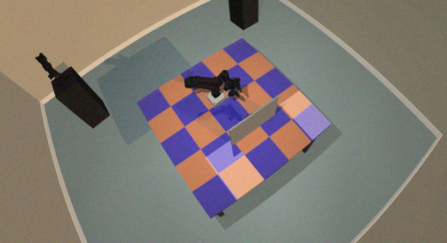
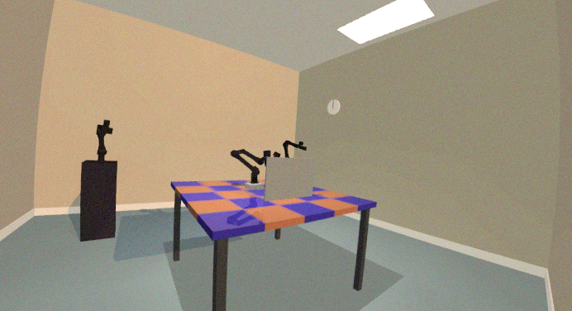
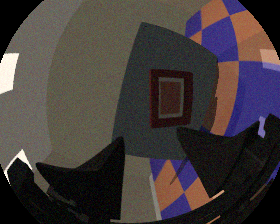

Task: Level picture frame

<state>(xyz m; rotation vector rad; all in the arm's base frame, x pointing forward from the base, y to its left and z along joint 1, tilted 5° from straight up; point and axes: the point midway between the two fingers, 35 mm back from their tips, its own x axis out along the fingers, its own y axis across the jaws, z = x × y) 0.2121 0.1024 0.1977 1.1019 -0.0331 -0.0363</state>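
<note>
The picture frame lies 20 cm ahead of my gripper tip, 4 cm to the right of it and 9 cm below it. From my gripper tip the other things lie so: grey wall panel (21 cm ahead, 4 cm to the right, 10 cm below).
</note>
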